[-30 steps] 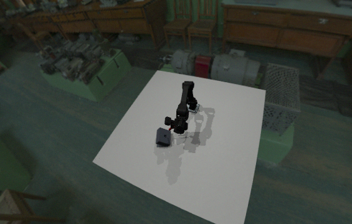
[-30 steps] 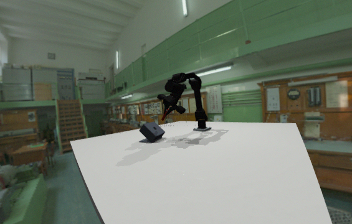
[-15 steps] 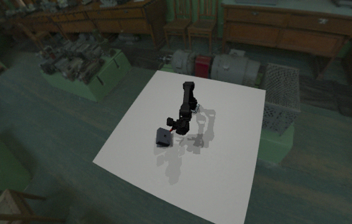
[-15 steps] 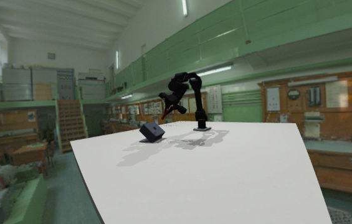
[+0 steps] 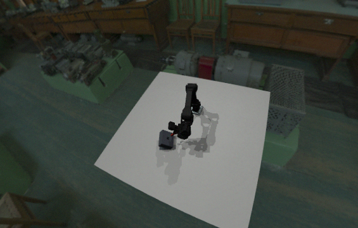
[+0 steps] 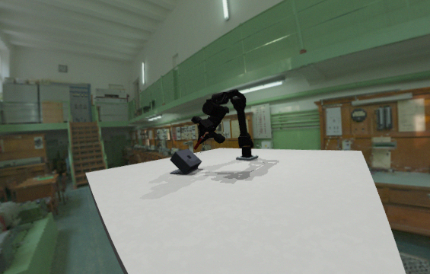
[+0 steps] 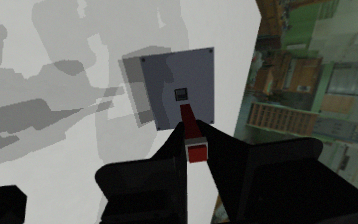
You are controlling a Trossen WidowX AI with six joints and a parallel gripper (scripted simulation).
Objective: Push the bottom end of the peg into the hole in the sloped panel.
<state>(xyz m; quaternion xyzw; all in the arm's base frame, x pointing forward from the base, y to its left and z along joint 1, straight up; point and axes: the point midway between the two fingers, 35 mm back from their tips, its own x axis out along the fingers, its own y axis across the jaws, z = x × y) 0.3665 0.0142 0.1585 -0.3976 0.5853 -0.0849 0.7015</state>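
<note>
The sloped dark grey panel lies 40 mm ahead of my gripper tip, 70 mm to the right of it and 90 mm below it. The rest, counted from my gripper tip: red square peg 10 mm behind, 10 mm to the left, 10 mm above.
</note>
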